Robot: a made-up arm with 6 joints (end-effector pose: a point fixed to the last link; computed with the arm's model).
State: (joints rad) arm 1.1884 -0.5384 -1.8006 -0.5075 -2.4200 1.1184
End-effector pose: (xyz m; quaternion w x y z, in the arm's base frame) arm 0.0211 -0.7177 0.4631 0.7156 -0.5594 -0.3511 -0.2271
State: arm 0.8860 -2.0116 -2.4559 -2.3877 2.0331 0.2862
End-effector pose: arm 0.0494 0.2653 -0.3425 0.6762 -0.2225 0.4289 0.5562
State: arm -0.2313 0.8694 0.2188 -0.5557 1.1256 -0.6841
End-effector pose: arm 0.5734 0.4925 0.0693 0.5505 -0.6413 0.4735 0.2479
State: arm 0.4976 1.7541 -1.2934 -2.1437 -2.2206 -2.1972
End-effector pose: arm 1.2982 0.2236 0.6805 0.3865 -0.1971 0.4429 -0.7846
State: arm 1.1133 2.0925 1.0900 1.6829 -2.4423 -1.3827
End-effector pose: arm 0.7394 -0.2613 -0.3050 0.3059 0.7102 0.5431 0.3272
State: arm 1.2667 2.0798 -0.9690 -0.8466 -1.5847 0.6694
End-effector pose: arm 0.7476 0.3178 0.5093 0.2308 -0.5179 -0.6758 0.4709
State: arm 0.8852 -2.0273 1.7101 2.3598 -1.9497 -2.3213
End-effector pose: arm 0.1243 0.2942 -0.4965 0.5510 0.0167 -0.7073 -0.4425
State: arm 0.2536 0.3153 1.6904 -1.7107 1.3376 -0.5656
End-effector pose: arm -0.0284 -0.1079 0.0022 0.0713 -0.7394 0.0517 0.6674
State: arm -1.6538 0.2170 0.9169 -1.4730 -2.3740 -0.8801
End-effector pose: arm 0.2299 -0.3971 0.1369 0.4380 0.2368 0.6655 -0.5560
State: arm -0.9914 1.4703 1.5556 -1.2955 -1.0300 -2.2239
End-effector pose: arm -0.1404 -0.2552 0.2923 0.7964 -0.1424 -0.5494 0.2087
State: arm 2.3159 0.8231 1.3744 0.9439 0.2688 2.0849
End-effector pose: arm 0.6926 0.0433 -0.3463 0.5616 0.1350 -0.7729 -0.2625
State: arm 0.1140 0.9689 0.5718 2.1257 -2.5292 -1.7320
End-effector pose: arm 0.2534 -0.5148 0.5152 0.8886 0.4325 0.0662 0.1378
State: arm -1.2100 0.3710 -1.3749 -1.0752 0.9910 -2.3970
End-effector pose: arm 0.9108 0.9310 0.3046 0.4678 -0.4178 0.7464 -0.2225
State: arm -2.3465 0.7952 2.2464 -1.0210 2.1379 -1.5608
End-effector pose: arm 0.1821 0.4006 0.6908 0.8595 0.1235 0.0048 -0.4959
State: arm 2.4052 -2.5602 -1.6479 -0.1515 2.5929 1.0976
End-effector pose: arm -0.1034 0.2407 0.3897 0.1865 -0.3817 0.0071 -0.9052
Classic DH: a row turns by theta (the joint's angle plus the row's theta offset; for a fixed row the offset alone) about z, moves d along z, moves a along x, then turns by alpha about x. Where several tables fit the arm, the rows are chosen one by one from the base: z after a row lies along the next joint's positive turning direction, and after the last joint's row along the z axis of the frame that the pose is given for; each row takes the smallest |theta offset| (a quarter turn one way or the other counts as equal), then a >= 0, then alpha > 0; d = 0 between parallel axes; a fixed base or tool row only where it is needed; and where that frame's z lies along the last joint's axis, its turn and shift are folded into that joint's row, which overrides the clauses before.
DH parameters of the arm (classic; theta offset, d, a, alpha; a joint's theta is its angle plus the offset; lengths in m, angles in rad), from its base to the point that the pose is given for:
base (fixed): 1.5708 0.14 0 1.5708
joint 1: 1.5708 0.37 0.07 1.5708
joint 2: 0 -0.04 0.26 1.5708
joint 3: 1.5708 0.1 0.22 -1.5708
joint 4: 0 0.18 0.03 1.5708
joint 5: -1.5708 -0.44 0.01 1.5708
joint 6: 1.5708 0.11 0.15 1.5708
tool (fixed): 3.1416 0.1 0 0

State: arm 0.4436 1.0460 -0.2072 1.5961 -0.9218 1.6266
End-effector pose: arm 0.2559 -0.1017 0.1338 0.6058 -0.4432 -0.2846 -0.5963
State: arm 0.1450 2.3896 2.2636 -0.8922 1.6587 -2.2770
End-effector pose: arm 0.0293 -0.5958 0.1837 0.2025 -0.7972 -0.3693 0.4325
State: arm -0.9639 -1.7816 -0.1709 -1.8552 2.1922 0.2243
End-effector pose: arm 0.2397 -0.0019 -0.3649 0.6677 0.2996 0.6561 -0.1844
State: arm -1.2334 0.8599 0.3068 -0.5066 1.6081 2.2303
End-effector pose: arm 0.6835 -0.0480 -0.1385 0.3771 -0.0480 0.0771 0.9217
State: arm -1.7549 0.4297 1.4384 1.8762 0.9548 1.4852
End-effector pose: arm 0.1877 0.5008 0.2614 0.6789 0.6805 0.1767 -0.2116
